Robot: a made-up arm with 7 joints.
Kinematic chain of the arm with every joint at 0, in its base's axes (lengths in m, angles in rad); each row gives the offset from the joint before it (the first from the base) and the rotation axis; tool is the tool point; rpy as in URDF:
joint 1: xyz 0 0 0.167 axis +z
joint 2: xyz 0 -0.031 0.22 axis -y
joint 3: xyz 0 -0.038 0.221 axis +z
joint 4: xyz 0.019 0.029 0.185 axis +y
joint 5: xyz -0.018 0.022 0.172 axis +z
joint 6: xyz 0 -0.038 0.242 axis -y
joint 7: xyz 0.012 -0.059 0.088 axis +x
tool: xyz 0 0 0 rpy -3.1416 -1.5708 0
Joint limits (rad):
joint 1: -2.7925..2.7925
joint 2: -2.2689..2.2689
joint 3: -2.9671..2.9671
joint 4: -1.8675..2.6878
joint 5: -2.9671..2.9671
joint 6: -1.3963..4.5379
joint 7: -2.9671..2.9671
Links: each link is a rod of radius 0.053 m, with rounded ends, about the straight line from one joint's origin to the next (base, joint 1, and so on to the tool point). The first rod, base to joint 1, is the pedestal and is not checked.
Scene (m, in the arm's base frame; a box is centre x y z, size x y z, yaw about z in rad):
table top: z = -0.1
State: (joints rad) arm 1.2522 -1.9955 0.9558 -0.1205 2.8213 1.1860 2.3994
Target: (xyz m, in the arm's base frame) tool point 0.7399 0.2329 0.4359
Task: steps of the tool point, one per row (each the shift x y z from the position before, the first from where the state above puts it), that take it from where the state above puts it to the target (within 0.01 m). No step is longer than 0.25 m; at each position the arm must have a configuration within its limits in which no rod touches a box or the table.
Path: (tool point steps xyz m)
1: 0.2046 -0.0604 0.0851
2: 0.1676 -0.1271 0.0902
3: 0.1092 -0.1752 0.0887
4: 0.0386 -0.1975 0.0812

